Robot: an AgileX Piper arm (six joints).
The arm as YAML. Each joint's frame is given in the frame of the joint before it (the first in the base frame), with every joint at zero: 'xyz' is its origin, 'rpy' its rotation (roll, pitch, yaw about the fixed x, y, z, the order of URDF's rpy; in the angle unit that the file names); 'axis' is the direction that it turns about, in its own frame. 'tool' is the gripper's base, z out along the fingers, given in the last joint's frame.
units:
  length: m
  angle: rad
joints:
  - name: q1
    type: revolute
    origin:
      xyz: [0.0, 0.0, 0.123]
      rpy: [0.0, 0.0, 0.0]
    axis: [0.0, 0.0, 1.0]
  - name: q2
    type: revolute
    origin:
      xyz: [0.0, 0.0, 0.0]
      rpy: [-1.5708, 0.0, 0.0]
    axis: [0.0, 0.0, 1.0]
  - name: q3
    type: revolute
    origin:
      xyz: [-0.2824, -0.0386, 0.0]
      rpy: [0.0, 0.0, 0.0]
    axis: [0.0, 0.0, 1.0]
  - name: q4
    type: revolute
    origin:
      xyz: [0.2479, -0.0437, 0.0]
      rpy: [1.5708, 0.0, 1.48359]
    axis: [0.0, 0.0, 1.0]
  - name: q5
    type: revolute
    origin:
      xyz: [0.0, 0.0, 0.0]
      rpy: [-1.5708, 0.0, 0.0]
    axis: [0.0, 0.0, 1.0]
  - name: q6
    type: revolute
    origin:
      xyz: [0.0, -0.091, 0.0]
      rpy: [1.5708, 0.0, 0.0]
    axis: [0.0, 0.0, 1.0]
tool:
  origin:
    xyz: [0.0, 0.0, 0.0]
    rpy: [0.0, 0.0, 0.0]
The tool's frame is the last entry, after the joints.
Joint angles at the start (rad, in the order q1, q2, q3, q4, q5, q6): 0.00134, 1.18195, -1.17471, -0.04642, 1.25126, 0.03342
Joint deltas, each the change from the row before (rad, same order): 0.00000, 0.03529, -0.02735, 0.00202, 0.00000, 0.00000; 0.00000, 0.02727, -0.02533, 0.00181, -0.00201, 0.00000; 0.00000, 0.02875, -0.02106, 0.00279, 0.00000, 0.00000; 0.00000, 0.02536, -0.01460, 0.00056, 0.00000, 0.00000; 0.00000, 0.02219, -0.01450, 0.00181, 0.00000, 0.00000; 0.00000, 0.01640, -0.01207, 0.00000, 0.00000, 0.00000; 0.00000, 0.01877, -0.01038, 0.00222, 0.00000, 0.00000; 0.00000, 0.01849, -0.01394, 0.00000, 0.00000, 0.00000; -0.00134, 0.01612, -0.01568, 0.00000, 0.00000, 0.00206; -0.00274, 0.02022, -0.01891, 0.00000, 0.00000, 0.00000; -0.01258, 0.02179, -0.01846, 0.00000, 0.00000, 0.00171
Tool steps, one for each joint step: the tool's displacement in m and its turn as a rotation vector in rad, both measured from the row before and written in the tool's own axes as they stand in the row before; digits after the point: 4 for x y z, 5 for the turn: -0.0087, 0.0005, 0.0036, -0.00176, 0.00800, 0.00029; -0.0075, 0.0004, 0.0019, -0.00175, -0.00001, 0.00049; -0.0068, 0.0005, 0.0036, -0.00249, 0.00777, 0.00058; -0.0054, 0.0003, 0.0043, -0.00031, 0.01077, -0.00023; -0.0050, 0.0004, 0.0034, -0.00155, 0.00774, 0.00029; -0.0039, 0.0002, 0.0023, 0.00009, 0.00433, -0.00015; -0.0039, 0.0004, 0.0035, -0.00192, 0.00845, 0.00041; -0.0044, 0.0002, 0.0026, 0.00010, 0.00455, -0.00015; -0.0043, -0.0002, 0.0015, 0.00047, 0.00047, 0.00330; -0.0053, -0.0006, 0.0021, 0.00097, 0.00137, 0.00253; -0.0054, -0.0033, 0.0029, 0.00435, 0.00362, 0.01343
